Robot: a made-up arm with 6 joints.
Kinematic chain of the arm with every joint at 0, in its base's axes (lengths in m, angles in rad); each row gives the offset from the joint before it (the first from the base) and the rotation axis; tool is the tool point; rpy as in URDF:
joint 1: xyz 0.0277 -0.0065 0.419 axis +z
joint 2: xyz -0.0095 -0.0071 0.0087 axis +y
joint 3: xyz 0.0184 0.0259 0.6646 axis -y
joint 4: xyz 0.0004 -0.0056 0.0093 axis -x
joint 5: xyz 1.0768 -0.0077 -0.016 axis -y
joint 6: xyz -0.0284 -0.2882 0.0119 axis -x
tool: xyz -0.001 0.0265 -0.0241 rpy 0 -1.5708 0
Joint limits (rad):
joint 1: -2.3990..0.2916
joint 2: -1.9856..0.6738
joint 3: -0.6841..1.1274
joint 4: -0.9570..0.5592
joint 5: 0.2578..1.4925
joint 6: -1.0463..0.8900
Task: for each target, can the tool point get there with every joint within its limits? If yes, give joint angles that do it. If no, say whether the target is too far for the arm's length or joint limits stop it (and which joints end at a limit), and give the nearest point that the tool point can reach.
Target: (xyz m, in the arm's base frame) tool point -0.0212 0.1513 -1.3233
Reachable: no: joint limits stop it (at a limit: joint 1, joint 2, joint 3, joint 4, joint 5, joint 6) | nearest point -0.3452 -0.1861 -0.1935 | short by 1.223 m
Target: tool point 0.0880 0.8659 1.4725
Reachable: yes | joints -1.9130 -1.6087 0.1943 -0.1823 1.1680 -0.5168
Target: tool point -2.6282 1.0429 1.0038
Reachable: no: too far | nearest point -1.5964 0.6352 0.7792 | short by 1.132 m
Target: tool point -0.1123 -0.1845 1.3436
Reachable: yes | joints -1.3293 -1.3359 -0.4013 -0.6403 0.7542 0.2277
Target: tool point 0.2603 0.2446 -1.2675
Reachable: no: joint limits stop it (at a limit: joint 1, joint 2, joint 3, joint 4, joint 5, joint 6) | nearest point 0.4416 -0.0074 -0.1935 | short by 1.118 m
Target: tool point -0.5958 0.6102 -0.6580
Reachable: no: joint limits stop it (at a limit: joint 1, joint 2, joint 3, joint 5, joint 6) | nearest point -0.4731 -0.1649 -0.1763 | short by 0.921 m
